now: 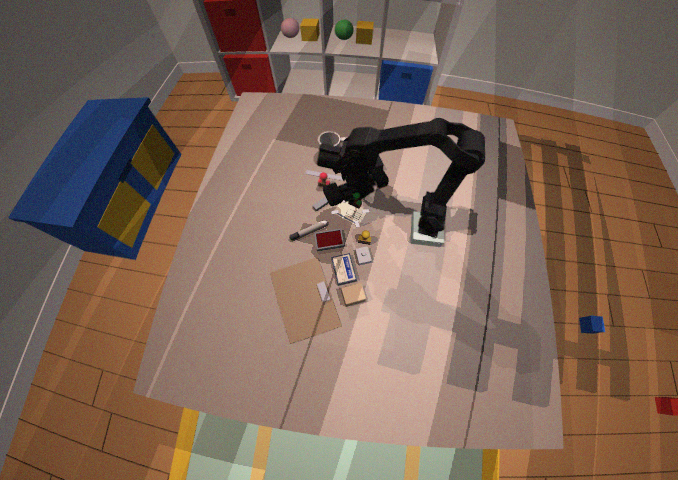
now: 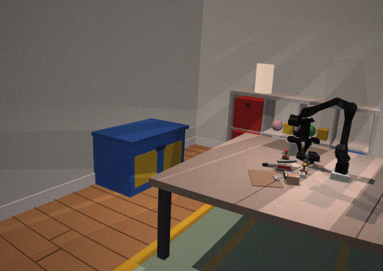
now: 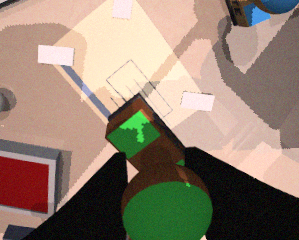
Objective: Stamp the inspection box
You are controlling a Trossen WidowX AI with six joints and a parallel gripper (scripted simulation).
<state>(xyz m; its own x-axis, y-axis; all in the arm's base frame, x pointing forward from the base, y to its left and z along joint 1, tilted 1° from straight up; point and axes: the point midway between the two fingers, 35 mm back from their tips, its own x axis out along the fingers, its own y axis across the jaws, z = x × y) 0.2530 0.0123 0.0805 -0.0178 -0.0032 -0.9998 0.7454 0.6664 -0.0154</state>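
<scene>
Now: the white marker 14 cm ahead of my gripper tip, 12 cm to the left of it and 8 cm below it. The rest, counted from my gripper tip: blue-knobbed stamp: 10 cm to the right, 7 cm below; then white card: 1 cm ahead, 9 cm below; then green-knobbed stamp: right at my gripper tip.
</scene>
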